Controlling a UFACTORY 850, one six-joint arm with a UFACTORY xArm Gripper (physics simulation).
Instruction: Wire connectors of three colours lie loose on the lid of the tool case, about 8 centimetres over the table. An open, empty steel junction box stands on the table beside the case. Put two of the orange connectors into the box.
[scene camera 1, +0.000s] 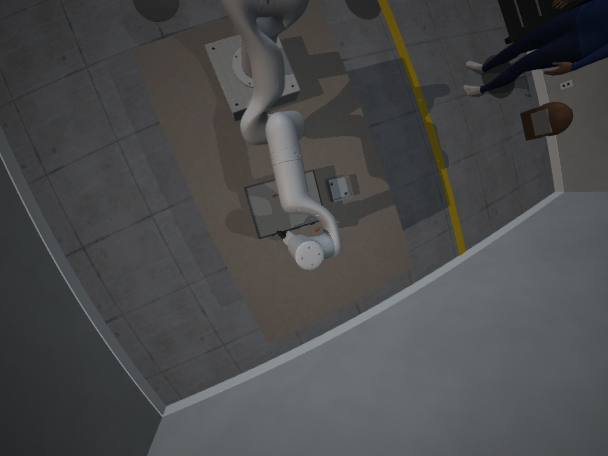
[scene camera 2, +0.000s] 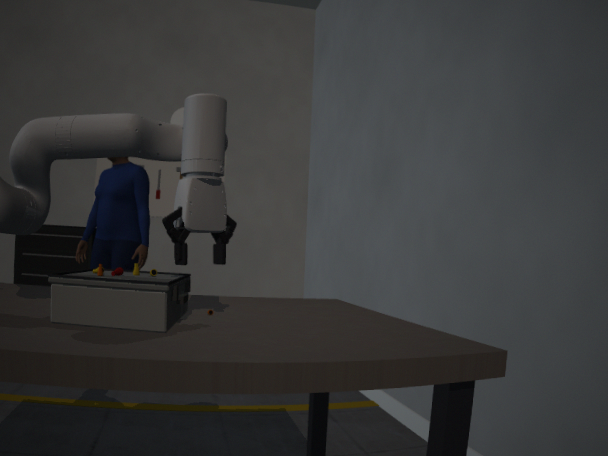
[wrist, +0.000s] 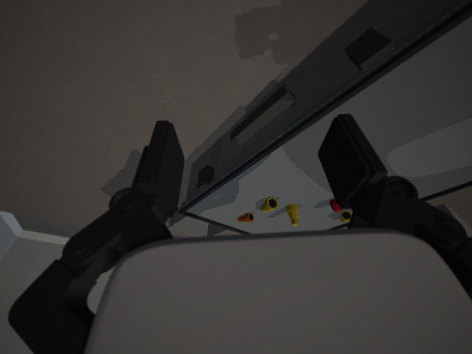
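Observation:
My gripper (scene camera 1: 281, 234) (scene camera 2: 200, 255) (wrist: 252, 137) is open and empty, pointing down. Its fingertips are higher than the lid, near the latch side of the tool case (scene camera 1: 260, 220) (scene camera 2: 110, 305) (wrist: 280, 170). An orange connector (wrist: 246, 218) lies on the lid near a corner. An orange connector (scene camera 1: 274, 196) on the lid also shows in scene camera 1, beside the arm. In scene camera 2 an orange connector (scene camera 2: 100, 270) stands out on the lid. Another orange connector (scene camera 1: 317, 229) (scene camera 2: 210, 312) lies on the table off the latch side. The junction box (scene camera 1: 330, 192) stands beside the case; no connector shows in it.
Yellow connectors (scene camera 2: 136, 269) (wrist: 293, 215) and a red connector (scene camera 2: 117, 271) (wrist: 335, 205) lie on the lid. The arm (scene camera 1: 290, 175) (scene camera 2: 100, 136) crosses over the case and hides part of the lid in scene camera 1. A person (scene camera 1: 545, 45) (scene camera 2: 121, 210) stands beyond the table.

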